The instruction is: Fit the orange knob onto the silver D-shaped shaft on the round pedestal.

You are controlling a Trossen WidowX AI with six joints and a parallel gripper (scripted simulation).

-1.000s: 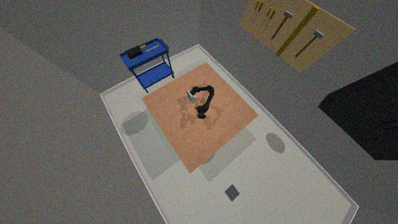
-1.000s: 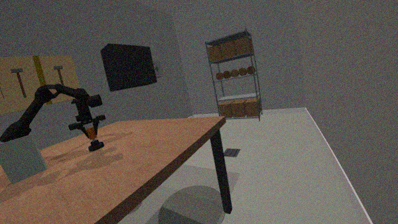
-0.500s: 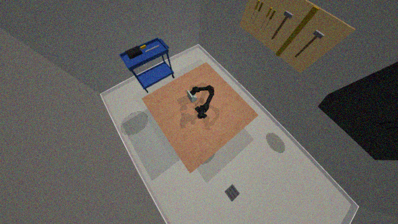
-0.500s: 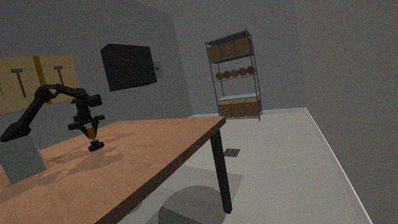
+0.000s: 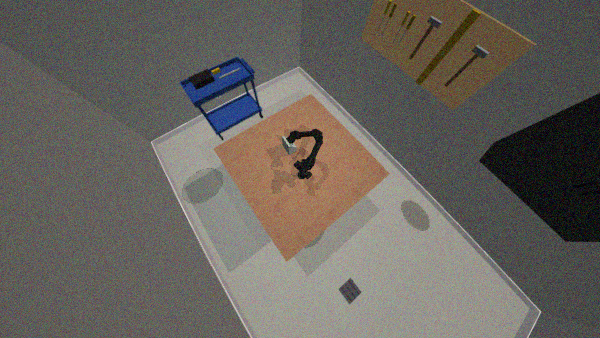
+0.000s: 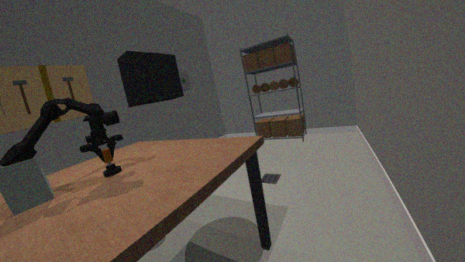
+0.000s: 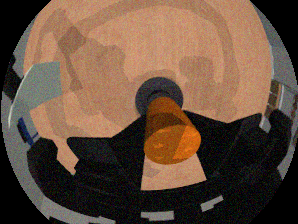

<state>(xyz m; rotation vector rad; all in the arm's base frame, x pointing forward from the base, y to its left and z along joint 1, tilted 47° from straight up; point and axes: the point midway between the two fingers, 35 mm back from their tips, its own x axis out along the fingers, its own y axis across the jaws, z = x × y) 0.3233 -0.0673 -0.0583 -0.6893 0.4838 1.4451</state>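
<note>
Right now the orange knob is 3 cm above my gripper tip. From my gripper tip the other things lie so: dark round pedestal (4 cm below).
</note>
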